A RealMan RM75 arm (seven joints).
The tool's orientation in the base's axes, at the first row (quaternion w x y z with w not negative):
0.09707, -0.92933, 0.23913, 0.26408
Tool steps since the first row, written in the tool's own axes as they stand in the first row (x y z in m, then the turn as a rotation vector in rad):
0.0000, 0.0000, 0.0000, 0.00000, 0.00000, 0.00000
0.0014, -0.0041, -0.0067, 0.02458, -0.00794, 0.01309
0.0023, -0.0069, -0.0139, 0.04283, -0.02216, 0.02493
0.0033, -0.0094, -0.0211, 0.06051, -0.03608, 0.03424
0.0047, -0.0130, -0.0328, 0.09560, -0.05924, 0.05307
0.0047, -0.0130, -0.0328, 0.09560, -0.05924, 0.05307
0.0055, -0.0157, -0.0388, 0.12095, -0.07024, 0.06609
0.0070, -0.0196, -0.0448, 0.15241, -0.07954, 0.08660
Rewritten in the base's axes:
0.0000, 0.0000, 0.0000, 0.00000, 0.00000, 0.00000
0.0061, 0.0009, 0.0051, 0.01646, 0.00123, -0.02379
0.0113, 0.0008, 0.0108, 0.03186, 0.01001, -0.04279
0.0165, 0.0004, 0.0165, 0.04782, 0.01798, -0.05938
0.0245, -0.0006, 0.0258, 0.07711, 0.03004, -0.09282
0.0245, -0.0006, 0.0258, 0.07711, 0.03004, -0.09282
0.0291, -0.0005, 0.0306, 0.09570, 0.03360, -0.11681
0.0348, 0.0005, 0.0350, 0.11467, 0.03558, -0.15047

